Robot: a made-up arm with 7 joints.
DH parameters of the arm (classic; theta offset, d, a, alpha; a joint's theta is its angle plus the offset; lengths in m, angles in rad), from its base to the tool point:
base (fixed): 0 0 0 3.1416
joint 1: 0 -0.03 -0.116 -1.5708
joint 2: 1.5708 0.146 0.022 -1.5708
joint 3: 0 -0.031 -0.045 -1.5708
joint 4: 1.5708 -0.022 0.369 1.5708
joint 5: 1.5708 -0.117 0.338 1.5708
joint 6: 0 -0.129 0.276 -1.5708
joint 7: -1.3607 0 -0.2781 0
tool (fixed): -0.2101 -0.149 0 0
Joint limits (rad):
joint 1: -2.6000..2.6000
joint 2: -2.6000..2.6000
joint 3: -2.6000..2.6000
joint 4: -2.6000..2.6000
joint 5: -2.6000..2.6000
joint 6: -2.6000..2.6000
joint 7: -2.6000..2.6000
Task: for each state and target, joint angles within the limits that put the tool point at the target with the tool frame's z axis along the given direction. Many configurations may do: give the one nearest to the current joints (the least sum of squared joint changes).
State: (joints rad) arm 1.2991 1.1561 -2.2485 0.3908 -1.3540 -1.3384 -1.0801
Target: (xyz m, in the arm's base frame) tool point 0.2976 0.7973 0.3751 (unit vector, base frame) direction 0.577 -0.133 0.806
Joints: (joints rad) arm 0.9675 0.6860 -1.5876 0.9367 -1.1816 -1.1115 -0.7489
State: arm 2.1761 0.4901 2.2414 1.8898 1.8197 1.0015 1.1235
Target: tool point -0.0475 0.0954 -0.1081 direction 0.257 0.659 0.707
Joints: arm 2.1482 0.7116 2.5528 2.1919 1.0629 1.0774 1.1685
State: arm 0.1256 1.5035 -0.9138 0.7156 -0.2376 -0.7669 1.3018
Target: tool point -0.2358 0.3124 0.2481 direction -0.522 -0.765 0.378
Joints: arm -0.0928 1.5085 -1.0784 0.3273 -0.1327 -0.2062 1.3563
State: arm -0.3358 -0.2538 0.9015 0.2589 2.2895 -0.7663 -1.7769
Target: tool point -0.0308 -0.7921 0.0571 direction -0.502 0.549 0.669
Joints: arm -0.7010 -0.2314 0.9667 0.2394 1.8293 -0.4364 -2.4123
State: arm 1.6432 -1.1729 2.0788 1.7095 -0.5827 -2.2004 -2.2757
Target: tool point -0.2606 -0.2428 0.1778 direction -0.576 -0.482 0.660
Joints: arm 1.4319 -1.7353 2.3449 1.3504 -1.1050 -2.5719 -2.1920
